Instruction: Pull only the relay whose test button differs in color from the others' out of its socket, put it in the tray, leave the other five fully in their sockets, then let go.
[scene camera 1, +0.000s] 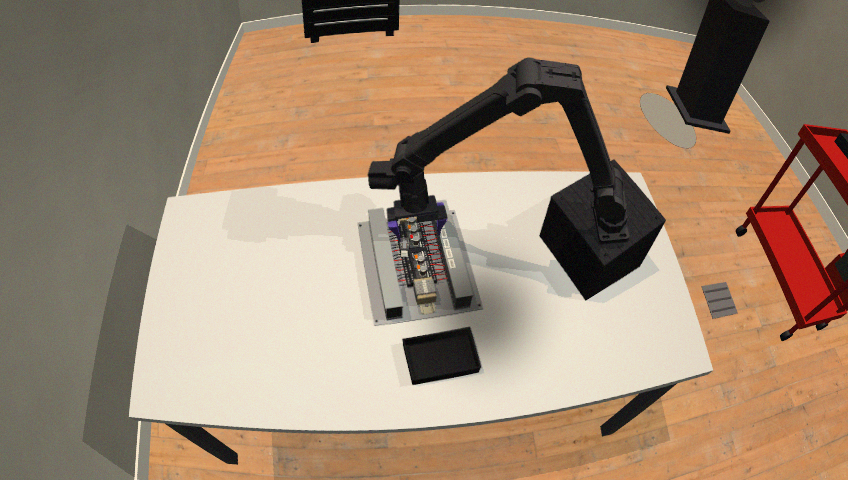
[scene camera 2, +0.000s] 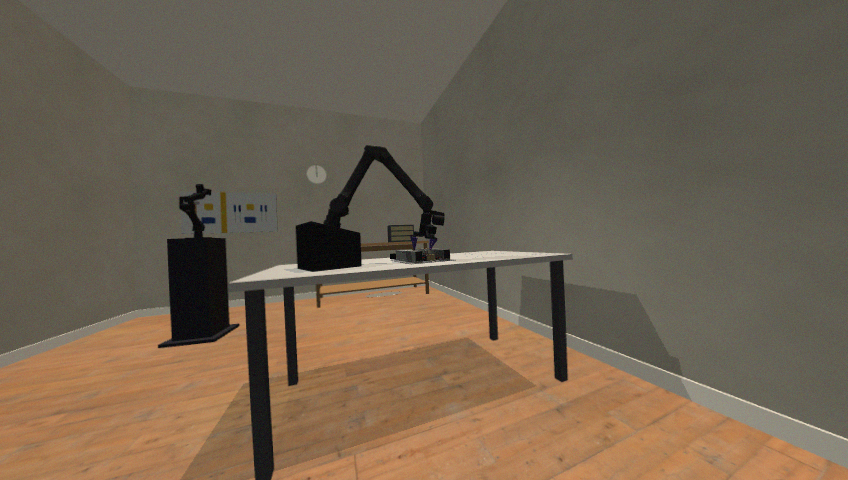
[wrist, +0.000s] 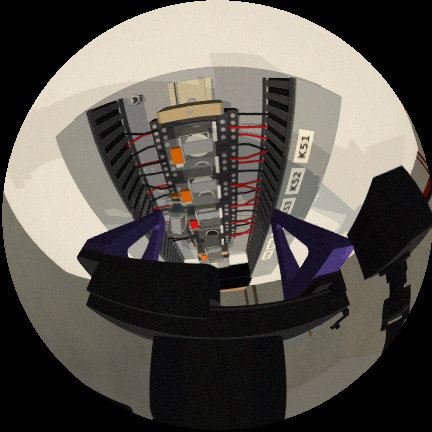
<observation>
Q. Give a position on a beige-topped block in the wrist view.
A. At 215, 106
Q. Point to a grey panel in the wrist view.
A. At 241, 87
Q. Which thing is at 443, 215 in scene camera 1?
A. My gripper.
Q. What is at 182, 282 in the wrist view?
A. My gripper.
</observation>
